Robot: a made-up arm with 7 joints.
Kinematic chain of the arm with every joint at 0, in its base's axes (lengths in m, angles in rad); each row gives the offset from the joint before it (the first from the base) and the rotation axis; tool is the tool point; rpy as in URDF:
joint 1: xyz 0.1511 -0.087 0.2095 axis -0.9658 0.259 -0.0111
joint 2: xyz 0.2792 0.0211 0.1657 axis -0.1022 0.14 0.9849
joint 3: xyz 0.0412 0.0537 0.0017 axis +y
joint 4: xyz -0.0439 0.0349 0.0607 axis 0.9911 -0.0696 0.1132
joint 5: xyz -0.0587 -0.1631 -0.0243 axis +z
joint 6: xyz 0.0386 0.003 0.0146 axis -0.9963 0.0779 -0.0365
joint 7: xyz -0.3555 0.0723 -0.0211 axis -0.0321 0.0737 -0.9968
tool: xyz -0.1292 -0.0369 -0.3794 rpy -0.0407 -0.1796 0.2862
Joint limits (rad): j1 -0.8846..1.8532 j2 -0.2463..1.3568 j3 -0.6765..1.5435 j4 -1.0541..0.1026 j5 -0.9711..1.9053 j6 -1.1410..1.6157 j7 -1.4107..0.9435
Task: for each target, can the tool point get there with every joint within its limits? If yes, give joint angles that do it. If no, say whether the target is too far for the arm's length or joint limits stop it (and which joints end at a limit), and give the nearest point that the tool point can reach.
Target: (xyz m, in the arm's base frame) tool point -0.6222 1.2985 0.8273
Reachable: no: too far | nearest point -0.0033 0.5580 0.5288 | short by 1.010 m
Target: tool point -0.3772 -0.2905 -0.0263
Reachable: no: joint limits stop it (at a limit: joint 1, joint 3, joint 4, joint 6) | nearest point -0.2912 -0.2899 0.0306 | short by 0.103 m
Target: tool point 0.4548 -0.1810 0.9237
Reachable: yes | joints 0.5717 0.6628 0.6542 -0.8984 0.3442 -0.0052 -0.1418
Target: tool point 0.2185 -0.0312 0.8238
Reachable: yes | joints 1.1237 0.3278 0.6609 0.0009 1.2622 -0.7159 0.1393
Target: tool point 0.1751 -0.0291 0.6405
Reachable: yes | joints 1.6453 0.6037 -0.0303 -0.4705 -0.4737 0.5229 -0.3363
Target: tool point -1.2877 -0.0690 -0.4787
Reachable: no: too far | nearest point -0.3152 -0.1992 0.0790 | short by 1.129 m
